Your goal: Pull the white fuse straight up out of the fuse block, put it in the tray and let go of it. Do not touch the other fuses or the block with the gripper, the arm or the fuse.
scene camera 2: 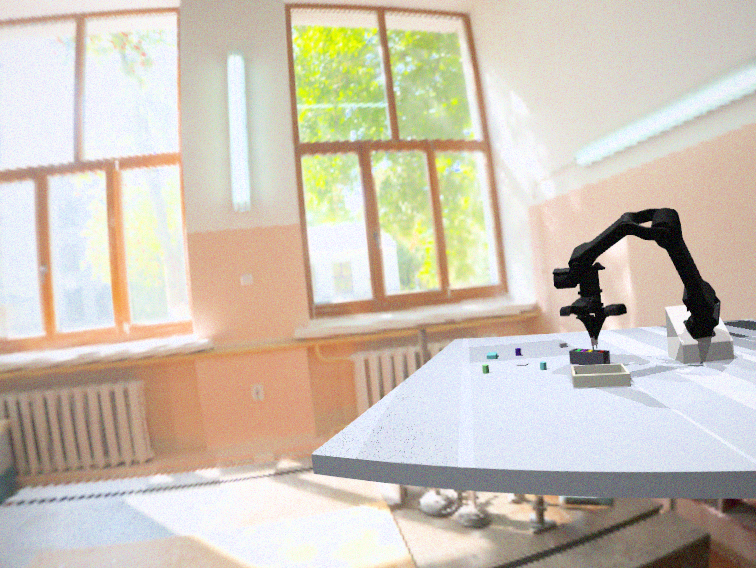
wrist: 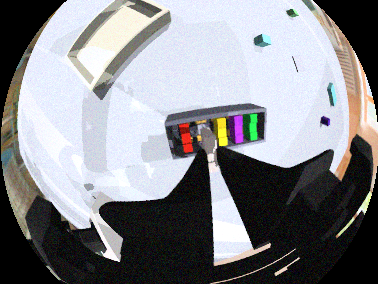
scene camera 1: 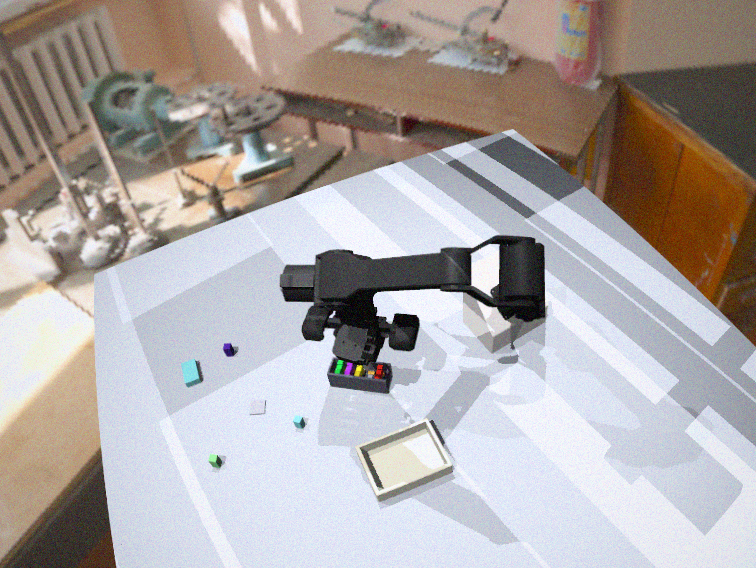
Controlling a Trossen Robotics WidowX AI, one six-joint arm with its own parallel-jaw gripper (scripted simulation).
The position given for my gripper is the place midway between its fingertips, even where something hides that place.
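A cream tray (scene camera 1: pixel 397 462) is here in the scene, and in scene camera 2 I see the cream tray (scene camera 2: pixel 599 375) too. There is also a white fuse, and my gripper (scene camera 1: pixel 367 358) carries it. Scene camera 2 shows me my gripper (scene camera 2: pixel 594 339) as well, and in the wrist view I see my gripper (wrist: pixel 210 153) again.
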